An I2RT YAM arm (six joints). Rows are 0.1 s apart.
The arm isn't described. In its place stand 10 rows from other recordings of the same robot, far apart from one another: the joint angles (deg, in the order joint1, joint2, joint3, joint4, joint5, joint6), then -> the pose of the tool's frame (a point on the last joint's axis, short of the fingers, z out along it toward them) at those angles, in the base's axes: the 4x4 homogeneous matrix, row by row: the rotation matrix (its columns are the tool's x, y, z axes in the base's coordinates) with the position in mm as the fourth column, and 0 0 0 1 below.
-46.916 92.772 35.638 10.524 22.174 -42.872 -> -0.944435 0.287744 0.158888 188.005; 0.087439 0.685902 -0.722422 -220.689; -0.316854 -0.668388 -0.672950 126.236; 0 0 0 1
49.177 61.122 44.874 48.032 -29.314 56.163 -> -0.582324 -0.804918 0.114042 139.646; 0.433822 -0.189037 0.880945 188.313; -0.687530 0.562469 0.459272 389.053; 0 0 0 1
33.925 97.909 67.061 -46.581 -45.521 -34.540 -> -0.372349 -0.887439 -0.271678 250.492; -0.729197 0.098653 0.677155 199.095; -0.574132 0.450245 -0.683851 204.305; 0 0 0 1
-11.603 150.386 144.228 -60.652 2.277 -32.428 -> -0.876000 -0.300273 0.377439 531.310; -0.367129 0.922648 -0.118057 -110.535; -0.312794 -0.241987 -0.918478 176.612; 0 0 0 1
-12.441 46.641 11.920 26.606 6.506 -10.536 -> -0.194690 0.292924 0.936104 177.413; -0.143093 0.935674 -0.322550 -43.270; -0.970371 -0.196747 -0.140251 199.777; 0 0 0 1
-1.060 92.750 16.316 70.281 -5.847 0.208 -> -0.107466 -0.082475 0.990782 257.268; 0.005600 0.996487 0.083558 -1.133; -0.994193 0.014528 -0.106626 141.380; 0 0 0 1
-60.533 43.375 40.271 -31.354 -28.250 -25.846 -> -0.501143 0.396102 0.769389 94.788; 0.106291 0.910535 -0.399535 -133.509; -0.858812 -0.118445 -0.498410 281.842; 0 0 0 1
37.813 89.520 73.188 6.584 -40.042 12.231 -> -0.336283 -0.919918 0.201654 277.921; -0.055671 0.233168 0.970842 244.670; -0.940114 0.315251 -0.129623 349.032; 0 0 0 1
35.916 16.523 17.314 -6.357 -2.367 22.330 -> -0.307992 -0.543096 0.781145 96.404; 0.245653 0.747819 0.616783 71.642; -0.919128 0.381855 -0.096910 241.332; 0 0 0 1
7.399 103.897 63.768 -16.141 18.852 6.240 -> -0.813759 0.145372 0.562729 367.608; -0.001948 0.967526 -0.252762 36.138; -0.581199 -0.206784 -0.787050 168.183; 0 0 0 1
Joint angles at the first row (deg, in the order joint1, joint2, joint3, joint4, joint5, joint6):
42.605, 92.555, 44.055, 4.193, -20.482, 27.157
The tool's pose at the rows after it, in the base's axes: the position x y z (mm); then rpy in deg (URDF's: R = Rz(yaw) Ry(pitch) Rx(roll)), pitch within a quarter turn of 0, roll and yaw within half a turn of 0:
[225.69 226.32 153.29 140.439 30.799 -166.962]
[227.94 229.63 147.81 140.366 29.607 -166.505]
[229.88 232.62 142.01 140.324 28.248 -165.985]
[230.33 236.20 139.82 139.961 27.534 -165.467]
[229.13 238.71 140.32 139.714 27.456 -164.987]
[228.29 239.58 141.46 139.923 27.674 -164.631]
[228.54 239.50 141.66 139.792 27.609 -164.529]
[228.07 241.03 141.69 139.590 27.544 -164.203]
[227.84 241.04 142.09 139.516 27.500 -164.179]
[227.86 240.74 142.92 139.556 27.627 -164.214]
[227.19 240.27 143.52 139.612 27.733 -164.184]
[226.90 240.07 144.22 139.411 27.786 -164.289]
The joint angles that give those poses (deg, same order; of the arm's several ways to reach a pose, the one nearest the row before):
42.801, 94.147, 44.604, 4.397, -20.911, 27.160
42.884, 95.888, 45.313, 4.484, -21.658, 27.328
42.953, 97.604, 46.005, 4.393, -22.487, 27.472
43.286, 98.578, 46.640, 4.330, -23.188, 27.648
43.717, 98.703, 46.901, 4.246, -23.467, 27.686
43.944, 98.527, 47.022, 3.963, -23.291, 27.463
43.879, 98.536, 47.090, 3.868, -23.543, 27.378
44.099, 98.700, 47.274, 3.868, -23.817, 27.356
44.120, 98.614, 47.280, 3.779, -23.900, 27.384
44.089, 98.438, 47.284, 3.674, -23.818, 27.334
44.120, 98.180, 47.135, 3.615, -23.731, 27.286
44.121, 97.997, 47.051, 3.691, -23.819, 27.394

